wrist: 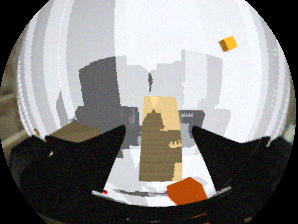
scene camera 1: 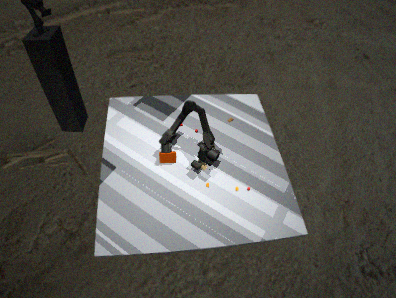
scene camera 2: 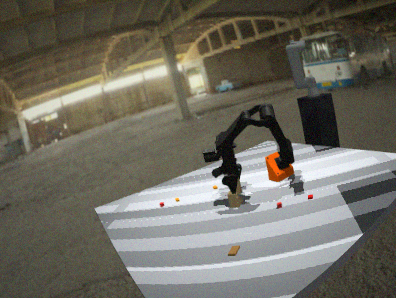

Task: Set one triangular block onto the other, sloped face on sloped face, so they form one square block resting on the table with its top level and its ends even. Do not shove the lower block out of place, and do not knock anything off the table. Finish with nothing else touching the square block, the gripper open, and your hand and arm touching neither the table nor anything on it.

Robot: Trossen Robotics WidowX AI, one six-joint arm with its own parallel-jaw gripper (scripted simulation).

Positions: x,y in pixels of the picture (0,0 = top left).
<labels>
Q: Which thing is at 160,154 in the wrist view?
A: A tan triangular block.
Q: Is my gripper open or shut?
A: Open.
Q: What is my gripper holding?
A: Nothing.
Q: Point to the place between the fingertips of my gripper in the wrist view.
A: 159,129
</labels>
